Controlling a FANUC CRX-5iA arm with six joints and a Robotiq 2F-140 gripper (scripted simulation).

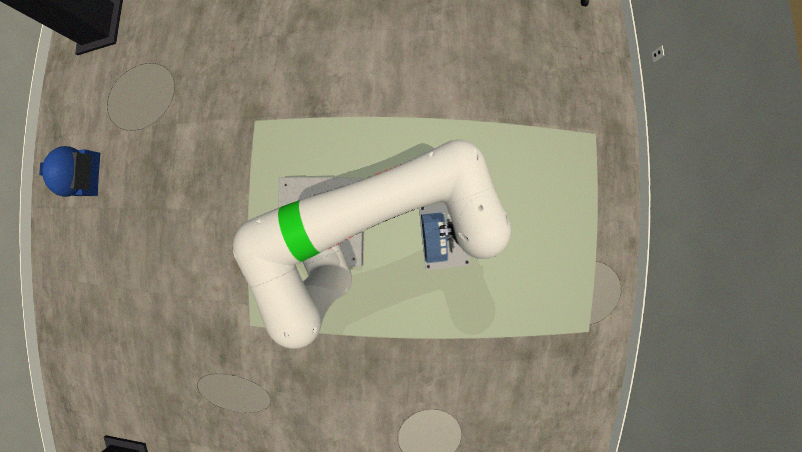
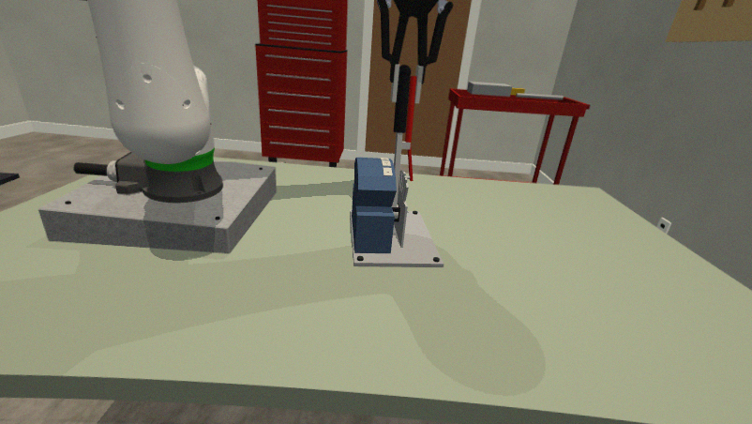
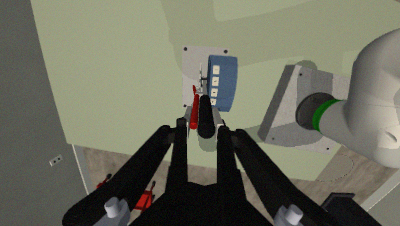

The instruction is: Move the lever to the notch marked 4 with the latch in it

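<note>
Now: the red bar 2 cm ahead of my hand, 1 cm to the right of it and 11 cm below it.
</note>
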